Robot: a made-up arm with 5 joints.
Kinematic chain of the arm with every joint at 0, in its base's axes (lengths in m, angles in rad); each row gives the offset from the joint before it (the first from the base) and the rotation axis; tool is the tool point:
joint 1: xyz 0 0 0.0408 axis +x
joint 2: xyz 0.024 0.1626 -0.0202 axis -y
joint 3: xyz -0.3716 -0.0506 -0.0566 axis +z
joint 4: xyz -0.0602 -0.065 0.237 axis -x
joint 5: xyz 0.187 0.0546 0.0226 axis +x
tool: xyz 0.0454 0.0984 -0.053
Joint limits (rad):
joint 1: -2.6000..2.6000
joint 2: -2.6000..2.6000
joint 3: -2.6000..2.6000
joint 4: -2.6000..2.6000
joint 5: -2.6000..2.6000
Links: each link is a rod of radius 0.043 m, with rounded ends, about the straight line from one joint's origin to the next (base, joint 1, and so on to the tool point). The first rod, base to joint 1, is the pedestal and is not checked.
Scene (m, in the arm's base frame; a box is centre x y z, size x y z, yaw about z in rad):
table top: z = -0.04
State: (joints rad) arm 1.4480 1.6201 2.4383 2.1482 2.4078
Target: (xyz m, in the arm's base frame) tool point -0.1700 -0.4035 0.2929
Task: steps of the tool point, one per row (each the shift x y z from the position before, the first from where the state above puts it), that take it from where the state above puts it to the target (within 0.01 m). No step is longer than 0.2 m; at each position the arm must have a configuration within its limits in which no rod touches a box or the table.
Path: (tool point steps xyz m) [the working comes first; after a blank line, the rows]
Joints at the target: 1.6499 -0.7938 1.5906 1.9035 2.6000
Straight joint move there: clear.

1: -0.1409 -0.0470 0.0293
2: -0.1212 -0.0852 0.0298
3: -0.0917 -0.1162 0.0272
4: -0.0551 -0.1371 0.0222
5: -0.0145 -0.1461 0.0154
6: 0.0263 -0.1426 0.0082
7: 0.0636 -0.1274 0.0013
8: 0.0943 -0.1018 -0.0039
9: 0.1156 -0.0688 -0.0070

